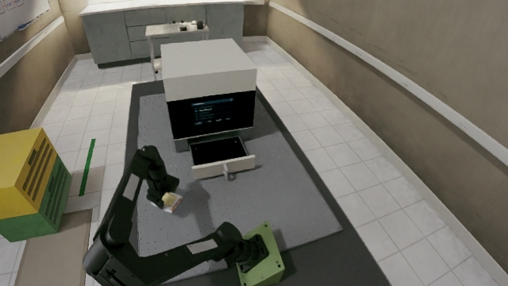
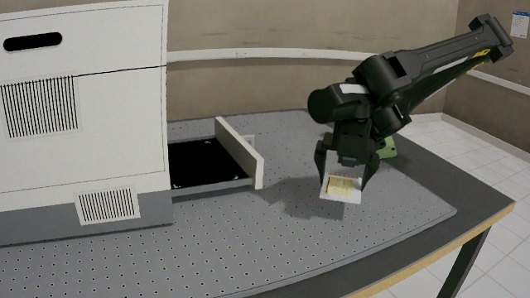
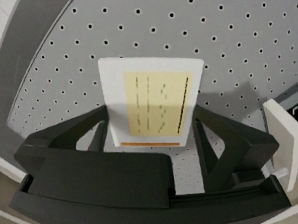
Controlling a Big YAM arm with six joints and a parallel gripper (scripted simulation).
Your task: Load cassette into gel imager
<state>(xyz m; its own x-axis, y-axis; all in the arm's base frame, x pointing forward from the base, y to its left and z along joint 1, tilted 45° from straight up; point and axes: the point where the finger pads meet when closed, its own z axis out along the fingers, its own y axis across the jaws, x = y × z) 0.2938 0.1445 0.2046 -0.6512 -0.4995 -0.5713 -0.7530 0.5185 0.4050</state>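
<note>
The imager drawer is 270 mm to the right of my hand, 230 mm ahead of it and 20 mm below it. Round my hand: cassette: 10 mm to the right, 10 mm below.
</note>
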